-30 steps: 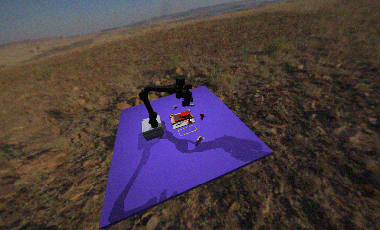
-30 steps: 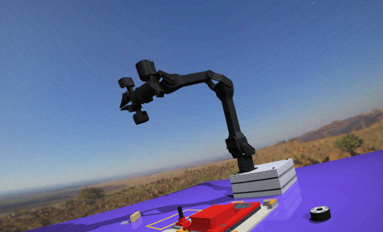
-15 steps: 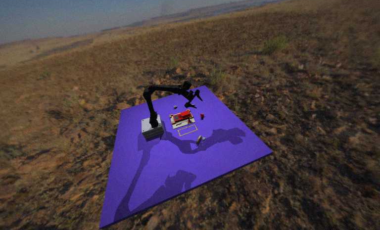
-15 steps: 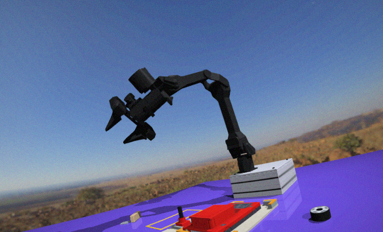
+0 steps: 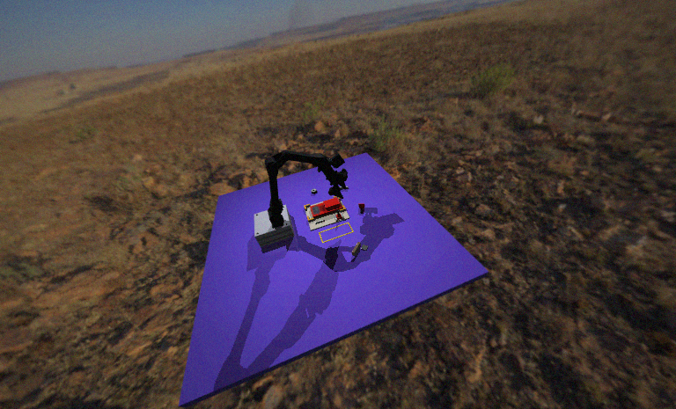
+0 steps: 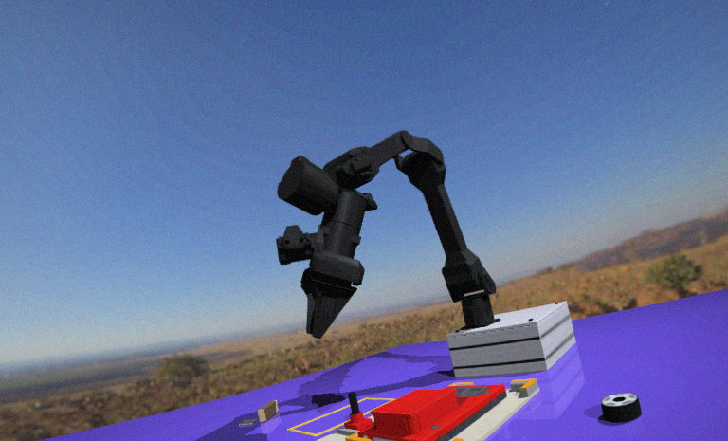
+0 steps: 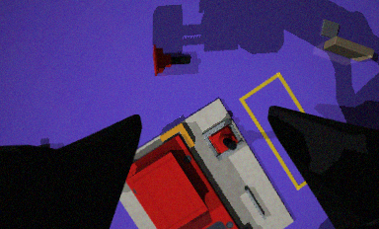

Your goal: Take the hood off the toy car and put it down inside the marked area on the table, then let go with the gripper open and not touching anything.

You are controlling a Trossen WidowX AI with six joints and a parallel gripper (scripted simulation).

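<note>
The hood lies 8 cm behind my gripper tip, 8 cm to the left of it and 12 cm below it. Also, from my gripper tip: black wheel 17 cm behind, 31 cm to the left, 15 cm below; then tan block 3 cm behind, 29 cm to the right, 15 cm below; then small grey plate 2 cm ahead, 29 cm to the right, 16 cm below.
</note>
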